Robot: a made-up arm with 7 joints. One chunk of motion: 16 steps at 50 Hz.
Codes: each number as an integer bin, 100 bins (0 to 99) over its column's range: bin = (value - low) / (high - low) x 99, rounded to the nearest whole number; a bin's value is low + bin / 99 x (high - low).
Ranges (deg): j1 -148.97..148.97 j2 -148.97..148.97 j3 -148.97..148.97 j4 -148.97..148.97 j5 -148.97..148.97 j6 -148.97..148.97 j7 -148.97..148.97
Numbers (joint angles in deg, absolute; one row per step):
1: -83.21 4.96 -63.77 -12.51 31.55 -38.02 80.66
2: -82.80 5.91 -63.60 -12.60 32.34 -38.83 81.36
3: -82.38 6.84 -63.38 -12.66 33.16 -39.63 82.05
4: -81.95 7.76 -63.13 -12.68 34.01 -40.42 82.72
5: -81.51 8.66 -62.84 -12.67 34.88 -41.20 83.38
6: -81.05 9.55 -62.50 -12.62 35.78 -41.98 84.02
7: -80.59 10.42 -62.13 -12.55 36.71 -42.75 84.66
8: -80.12 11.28 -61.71 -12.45 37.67 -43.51 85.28
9: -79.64 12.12 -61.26 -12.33 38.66 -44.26 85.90
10: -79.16 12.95 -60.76 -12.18 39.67 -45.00 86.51
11: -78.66 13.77 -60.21 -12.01 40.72 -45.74 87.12
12: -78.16 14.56 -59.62 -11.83 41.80 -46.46 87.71
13: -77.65 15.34 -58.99 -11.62 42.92 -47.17 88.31
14: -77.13 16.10 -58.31 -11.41 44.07 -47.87 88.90
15: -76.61 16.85 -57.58 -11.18 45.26 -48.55 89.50
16: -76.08 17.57 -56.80 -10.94 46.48 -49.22 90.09
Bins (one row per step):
1: 22 51 28 45 60 37 76
2: 22 51 28 45 60 37 77
3: 22 52 28 45 61 36 77
4: 22 52 29 45 61 36 77
5: 22 52 29 45 61 36 77
6: 23 53 29 45 61 36 77
7: 23 53 29 45 62 35 78
8: 23 53 29 45 62 35 78
9: 23 54 29 45 62 35 78
10: 23 54 29 45 63 35 78
11: 23 54 29 46 63 34 78
12: 24 54 30 46 63 34 79
13: 24 55 30 46 64 34 79
14: 24 55 30 46 64 34 79
15: 24 55 30 46 65 33 79
16: 24 55 31 46 65 33 79

